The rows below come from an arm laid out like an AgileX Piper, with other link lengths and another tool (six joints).
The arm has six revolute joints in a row. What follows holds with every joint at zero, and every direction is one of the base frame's. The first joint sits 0.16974 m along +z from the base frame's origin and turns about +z. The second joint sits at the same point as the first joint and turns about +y. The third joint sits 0.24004 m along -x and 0.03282 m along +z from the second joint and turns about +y. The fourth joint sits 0.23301 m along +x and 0.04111 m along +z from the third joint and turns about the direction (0.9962, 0, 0.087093). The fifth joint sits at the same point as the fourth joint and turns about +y. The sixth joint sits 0.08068 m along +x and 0.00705 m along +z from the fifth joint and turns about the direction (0.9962, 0, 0.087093). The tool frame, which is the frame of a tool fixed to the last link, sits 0.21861 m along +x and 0.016 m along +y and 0.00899 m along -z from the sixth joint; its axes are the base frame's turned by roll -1.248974, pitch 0.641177 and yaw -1.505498 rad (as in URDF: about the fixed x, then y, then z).
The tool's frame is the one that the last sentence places.
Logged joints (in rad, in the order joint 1, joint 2, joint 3, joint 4, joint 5, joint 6), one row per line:
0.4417, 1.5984, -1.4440, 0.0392, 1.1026, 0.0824
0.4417, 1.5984, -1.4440, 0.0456, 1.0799, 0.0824
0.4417, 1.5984, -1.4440, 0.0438, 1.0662, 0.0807
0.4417, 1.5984, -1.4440, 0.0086, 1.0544, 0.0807
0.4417, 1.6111, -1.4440, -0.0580, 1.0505, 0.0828
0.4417, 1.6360, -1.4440, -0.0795, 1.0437, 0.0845
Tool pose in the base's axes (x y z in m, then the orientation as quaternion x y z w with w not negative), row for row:
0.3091, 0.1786, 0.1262, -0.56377, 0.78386, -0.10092, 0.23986
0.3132, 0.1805, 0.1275, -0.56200, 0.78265, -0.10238, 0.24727
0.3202, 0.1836, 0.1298, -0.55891, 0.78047, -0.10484, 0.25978
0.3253, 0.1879, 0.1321, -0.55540, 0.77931, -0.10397, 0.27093
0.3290, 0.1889, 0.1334, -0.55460, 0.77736, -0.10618, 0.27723
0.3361, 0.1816, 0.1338, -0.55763, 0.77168, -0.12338, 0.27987
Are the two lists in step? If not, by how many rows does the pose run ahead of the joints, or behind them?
The pose runs 2 rows behind the joints: the pose in row i belongs to the joints in row i - 2.
